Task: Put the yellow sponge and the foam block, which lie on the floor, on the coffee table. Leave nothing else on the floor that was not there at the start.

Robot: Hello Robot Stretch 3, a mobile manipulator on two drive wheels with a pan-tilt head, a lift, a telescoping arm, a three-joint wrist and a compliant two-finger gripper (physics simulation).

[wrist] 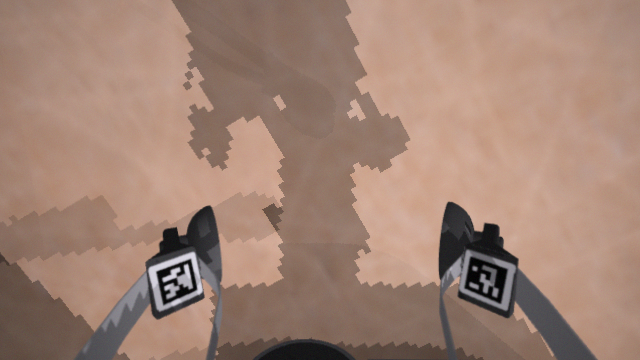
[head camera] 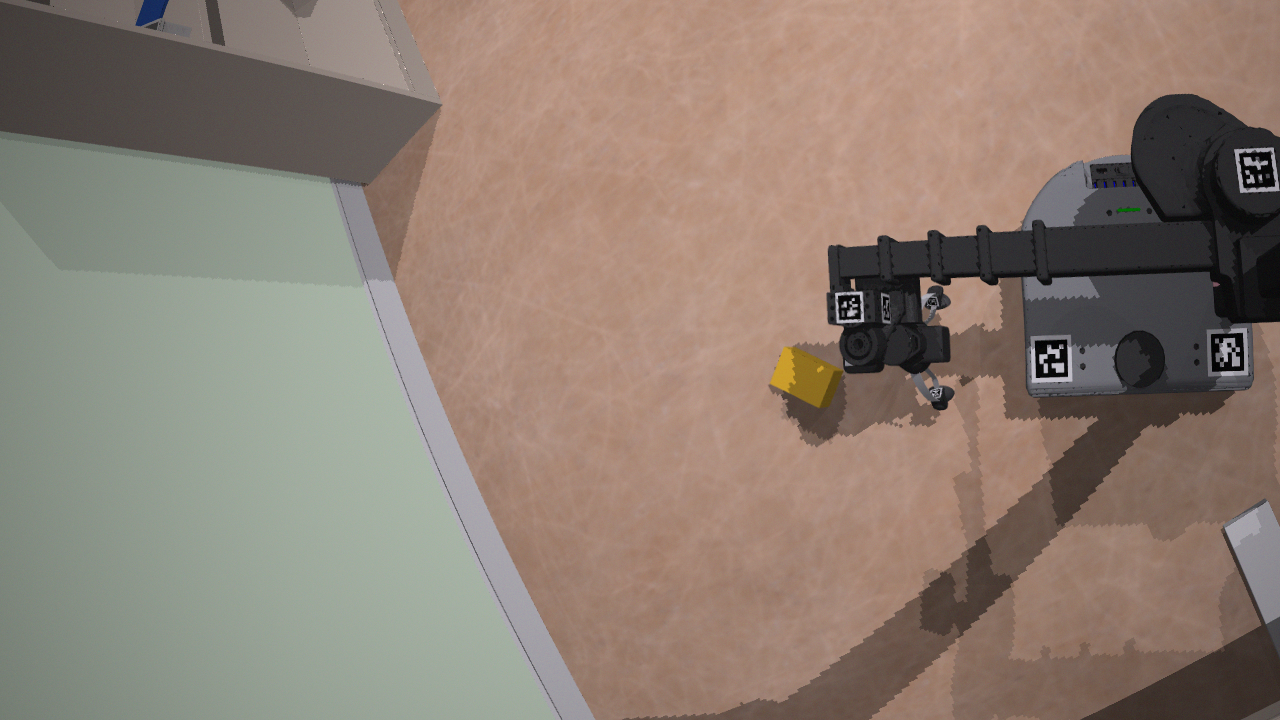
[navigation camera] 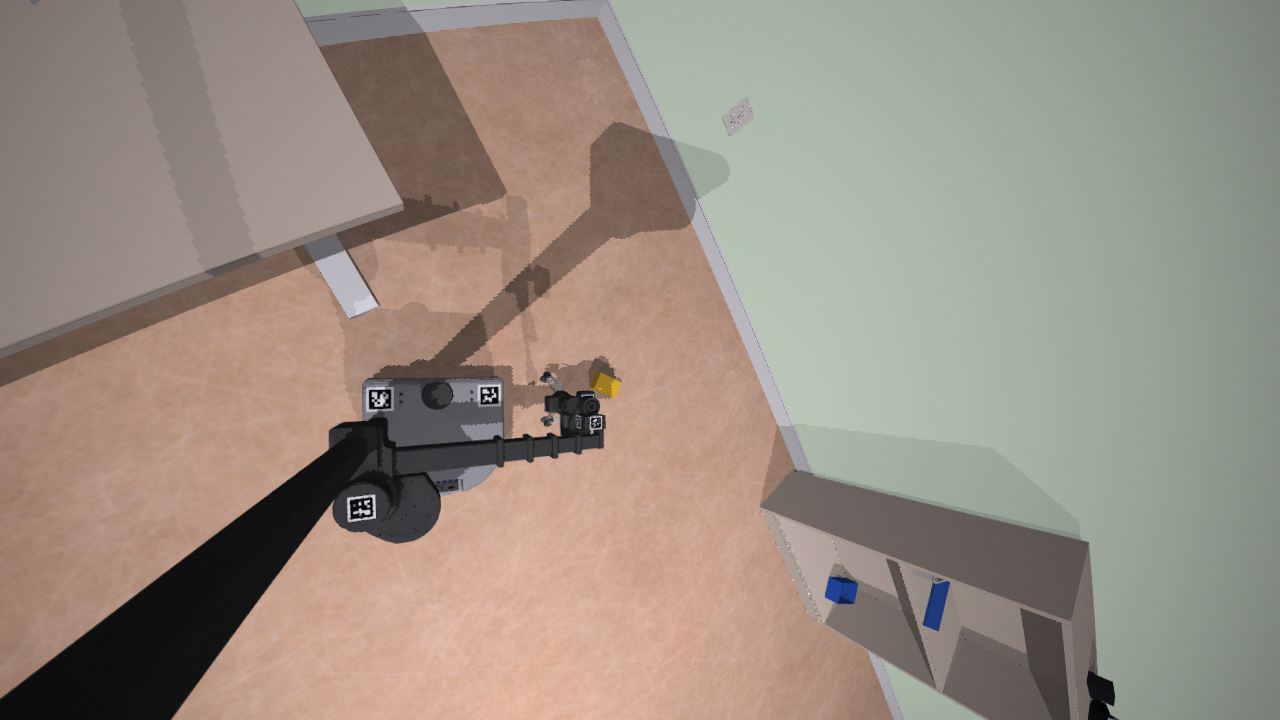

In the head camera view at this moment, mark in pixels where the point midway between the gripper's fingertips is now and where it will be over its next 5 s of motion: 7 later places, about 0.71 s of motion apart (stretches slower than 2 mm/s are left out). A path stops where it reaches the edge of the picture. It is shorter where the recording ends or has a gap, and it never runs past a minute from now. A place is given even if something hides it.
My gripper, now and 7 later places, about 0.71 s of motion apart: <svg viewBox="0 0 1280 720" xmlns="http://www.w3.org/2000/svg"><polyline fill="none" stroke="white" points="942,347 947,348 945,348 906,350 872,351 869,361 870,396 860,399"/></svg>
